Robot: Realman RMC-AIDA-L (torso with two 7-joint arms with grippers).
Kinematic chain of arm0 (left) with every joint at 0, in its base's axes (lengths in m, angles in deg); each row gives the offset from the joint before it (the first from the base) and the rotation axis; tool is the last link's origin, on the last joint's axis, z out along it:
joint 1: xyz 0 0 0.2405 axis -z
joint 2: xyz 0 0 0 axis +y
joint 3: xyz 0 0 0.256 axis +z
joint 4: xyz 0 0 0 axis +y
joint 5: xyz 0 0 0.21 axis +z
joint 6: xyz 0 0 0 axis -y
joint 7: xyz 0 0 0.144 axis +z
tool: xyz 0 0 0
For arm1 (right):
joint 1: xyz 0 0 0.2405 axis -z
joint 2: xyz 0 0 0 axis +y
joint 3: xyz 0 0 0.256 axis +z
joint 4: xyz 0 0 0 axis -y
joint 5: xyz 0 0 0.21 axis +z
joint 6: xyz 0 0 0 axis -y
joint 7: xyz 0 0 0.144 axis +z
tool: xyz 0 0 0
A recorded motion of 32 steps. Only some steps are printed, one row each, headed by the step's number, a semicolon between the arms.
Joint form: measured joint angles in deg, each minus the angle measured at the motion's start. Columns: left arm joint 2, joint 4, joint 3, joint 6, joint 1, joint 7, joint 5; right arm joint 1, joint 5, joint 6, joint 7, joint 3, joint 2, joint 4.
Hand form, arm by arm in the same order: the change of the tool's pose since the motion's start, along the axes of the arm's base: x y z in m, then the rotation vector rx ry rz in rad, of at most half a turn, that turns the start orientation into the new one. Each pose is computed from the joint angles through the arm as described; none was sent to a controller.
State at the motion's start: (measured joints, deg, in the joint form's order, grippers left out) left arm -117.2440 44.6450 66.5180 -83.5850 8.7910 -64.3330 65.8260; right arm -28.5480 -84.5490 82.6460 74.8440 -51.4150 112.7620 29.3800
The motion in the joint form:
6: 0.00 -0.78 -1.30 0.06 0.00 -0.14 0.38; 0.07 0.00 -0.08 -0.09 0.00 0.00 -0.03
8: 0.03 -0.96 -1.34 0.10 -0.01 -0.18 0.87; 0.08 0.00 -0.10 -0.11 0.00 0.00 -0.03
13: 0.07 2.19 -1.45 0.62 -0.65 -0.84 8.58; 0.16 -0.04 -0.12 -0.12 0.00 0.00 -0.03
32: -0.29 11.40 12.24 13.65 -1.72 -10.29 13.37; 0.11 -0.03 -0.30 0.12 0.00 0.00 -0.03
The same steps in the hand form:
6: -0.0050 -0.0002 0.0021 0.0080 -0.0039 0.0231; 0.0006 -0.0002 -0.0001 0.0012 -0.0013 -0.0016
8: -0.0063 -0.0009 0.0009 0.0014 0.0017 0.0264; 0.0007 -0.0002 -0.0001 0.0016 -0.0016 -0.0018
13: -0.0092 -0.0059 -0.0068 -0.0610 0.1200 0.0005; 0.0013 -0.0006 -0.0001 0.0014 -0.0024 -0.0033
32: 0.0119 0.0041 -0.0441 -0.1971 0.2583 0.0409; 0.0013 -0.0001 -0.0001 0.0008 -0.0014 -0.0076

